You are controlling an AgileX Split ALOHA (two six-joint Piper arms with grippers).
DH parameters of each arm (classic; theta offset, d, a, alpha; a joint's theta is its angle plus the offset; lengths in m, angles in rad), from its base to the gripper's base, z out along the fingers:
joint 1: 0 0.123 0 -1.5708
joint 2: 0.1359 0 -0.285 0
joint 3: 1.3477 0 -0.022 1.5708
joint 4: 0 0.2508 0 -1.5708
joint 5: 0 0 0.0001 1.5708
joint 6: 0 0.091 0 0
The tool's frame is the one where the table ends.
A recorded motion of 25 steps. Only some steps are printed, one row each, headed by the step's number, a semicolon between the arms.
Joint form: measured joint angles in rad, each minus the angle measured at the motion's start. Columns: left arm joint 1, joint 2, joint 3, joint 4, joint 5, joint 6; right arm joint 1, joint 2, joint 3, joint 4, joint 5, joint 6.
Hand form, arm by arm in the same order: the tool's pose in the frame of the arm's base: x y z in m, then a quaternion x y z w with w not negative. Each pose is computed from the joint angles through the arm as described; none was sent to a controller.
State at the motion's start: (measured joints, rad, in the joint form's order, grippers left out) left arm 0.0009 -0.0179 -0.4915 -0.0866 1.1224 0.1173; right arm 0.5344 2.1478 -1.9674 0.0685 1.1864 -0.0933
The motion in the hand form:
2: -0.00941 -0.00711 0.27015 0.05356 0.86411 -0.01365 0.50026; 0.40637 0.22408 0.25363 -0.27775 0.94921 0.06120 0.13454
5: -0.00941 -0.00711 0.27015 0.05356 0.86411 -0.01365 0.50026; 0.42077 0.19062 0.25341 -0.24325 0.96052 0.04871 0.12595
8: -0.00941 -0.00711 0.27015 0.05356 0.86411 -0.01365 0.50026; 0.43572 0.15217 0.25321 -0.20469 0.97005 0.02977 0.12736
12: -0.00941 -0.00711 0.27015 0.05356 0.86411 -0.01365 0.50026; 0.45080 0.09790 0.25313 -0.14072 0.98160 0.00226 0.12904
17: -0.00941 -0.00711 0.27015 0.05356 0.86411 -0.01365 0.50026; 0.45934 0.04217 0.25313 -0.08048 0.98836 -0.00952 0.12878
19: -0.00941 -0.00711 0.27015 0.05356 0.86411 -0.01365 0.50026; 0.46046 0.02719 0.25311 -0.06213 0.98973 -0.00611 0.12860
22: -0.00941 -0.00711 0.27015 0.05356 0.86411 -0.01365 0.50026; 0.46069 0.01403 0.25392 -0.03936 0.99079 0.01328 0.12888
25: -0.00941 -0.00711 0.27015 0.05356 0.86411 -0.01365 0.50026; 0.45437 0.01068 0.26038 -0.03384 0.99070 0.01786 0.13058
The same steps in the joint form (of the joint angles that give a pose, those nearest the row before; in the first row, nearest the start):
2: 0.0000 0.0000 0.0000 0.0000 0.0000 0.0000; -0.0430 0.0000 -0.0140 0.0000 0.0161 0.0000
5: 0.0000 0.0000 0.0000 0.0000 0.0000 0.0000; -0.1196 0.0000 -0.0157 -0.0114 0.0418 0.0000
8: 0.0000 0.0000 0.0000 0.0000 0.0000 0.0000; -0.2039 0.0000 -0.0158 -0.0391 0.0462 0.0018
12: 0.0000 0.0000 0.0000 0.0000 0.0000 0.0000; -0.3177 0.0000 -0.0157 -0.0839 0.0485 0.0284
17: 0.0000 0.0000 0.0000 0.0000 0.0000 0.0000; -0.4384 0.0000 -0.0158 -0.0925 0.0490 0.0318
19: 0.0000 0.0000 0.0000 0.0000 0.0000 0.0000; -0.4731 0.0000 -0.0157 -0.0810 0.0490 0.0318
22: 0.0000 0.0000 0.0000 0.0000 0.0000 0.0000; -0.5099 -0.0017 -0.0158 -0.0365 0.0508 0.0318
25: 0.0000 0.0000 0.0000 0.0000 0.0000 0.0000; -0.5190 -0.0323 0.0117 -0.0259 0.0507 0.0318

